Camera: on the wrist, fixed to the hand. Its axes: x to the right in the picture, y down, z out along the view.
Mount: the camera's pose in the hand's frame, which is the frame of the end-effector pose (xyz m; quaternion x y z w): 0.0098 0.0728 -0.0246 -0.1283 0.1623 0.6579 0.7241
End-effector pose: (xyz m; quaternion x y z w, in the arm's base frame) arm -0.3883 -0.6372 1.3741 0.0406 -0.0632 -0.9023 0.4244
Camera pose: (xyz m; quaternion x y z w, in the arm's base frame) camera -0.3360 -0.6927 1.3604 0.0798 0.1122 -0.3757 0.9165
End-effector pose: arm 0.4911 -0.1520 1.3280 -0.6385 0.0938 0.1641 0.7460
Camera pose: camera 0.4754 -0.1655 1.2534 -0.5230 0.5880 0.5181 0.3351
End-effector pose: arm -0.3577 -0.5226 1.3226 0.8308 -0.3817 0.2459 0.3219
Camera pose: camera -0.4136 -0.5460 1.3708 0.2693 -0.8023 0.4757 0.2399
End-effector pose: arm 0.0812 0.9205 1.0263 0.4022 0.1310 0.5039 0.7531
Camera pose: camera 0.0233 0.9529 1.0663 0.1990 -0.1122 0.9424 0.2442
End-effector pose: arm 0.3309 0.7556 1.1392 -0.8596 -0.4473 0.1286 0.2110
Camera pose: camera 0.3986 0.7204 1.1257 -0.9647 0.2594 0.0350 0.0305
